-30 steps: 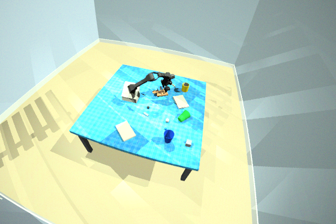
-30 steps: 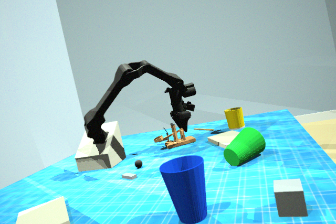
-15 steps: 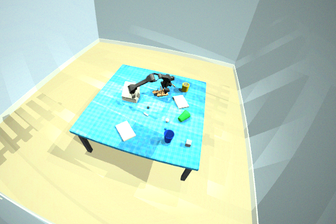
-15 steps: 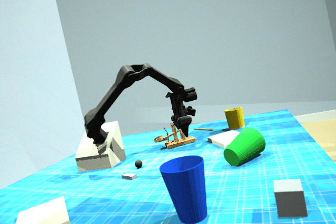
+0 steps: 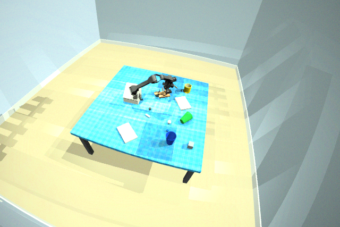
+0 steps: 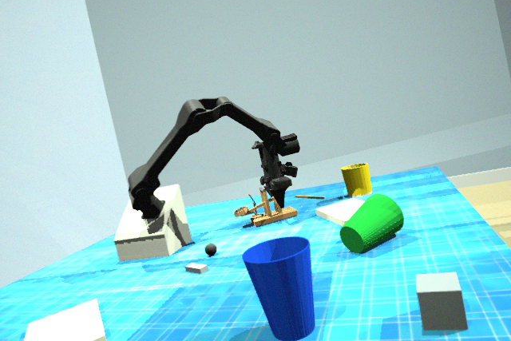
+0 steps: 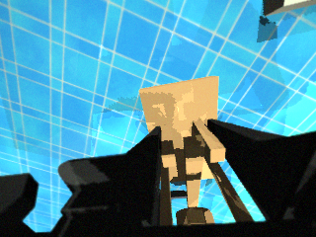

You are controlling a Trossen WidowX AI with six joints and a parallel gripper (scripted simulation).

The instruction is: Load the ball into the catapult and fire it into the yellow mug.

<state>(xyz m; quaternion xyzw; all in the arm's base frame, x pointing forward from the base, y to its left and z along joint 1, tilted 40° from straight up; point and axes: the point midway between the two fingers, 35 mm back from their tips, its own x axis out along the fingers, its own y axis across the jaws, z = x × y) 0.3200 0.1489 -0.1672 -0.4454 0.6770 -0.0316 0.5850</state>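
My gripper tip is 9 cm past the black ball, 30 cm to the left of it and 2 cm above it. Also, from my gripper tip: yellow mug 23 cm ahead, 17 cm to the left; then thin wooden stick 3 cm ahead, 23 cm to the left, 3 cm below; then wooden catapult 6 cm behind, 3 cm to the right, 2 cm above.
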